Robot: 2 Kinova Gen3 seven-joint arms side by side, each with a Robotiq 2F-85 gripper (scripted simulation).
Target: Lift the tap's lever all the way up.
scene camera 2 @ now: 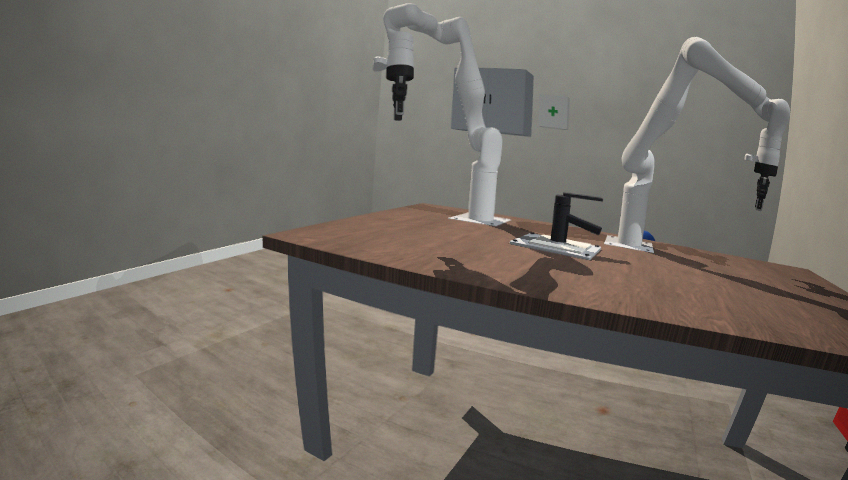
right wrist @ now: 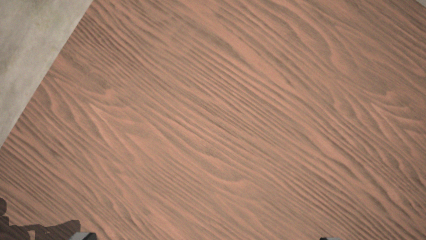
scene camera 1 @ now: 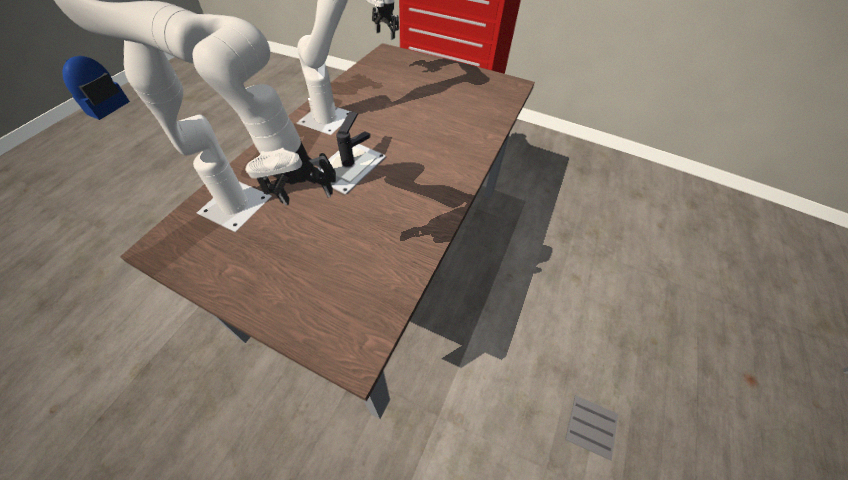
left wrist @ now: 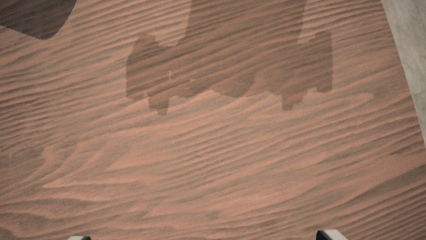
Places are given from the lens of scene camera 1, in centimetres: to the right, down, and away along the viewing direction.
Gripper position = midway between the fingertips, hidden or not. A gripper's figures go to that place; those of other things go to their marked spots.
my right gripper (scene camera 1: 308, 198): -25, -9, 73
arm base plate (scene camera 1: 214, 213): -70, -9, 111
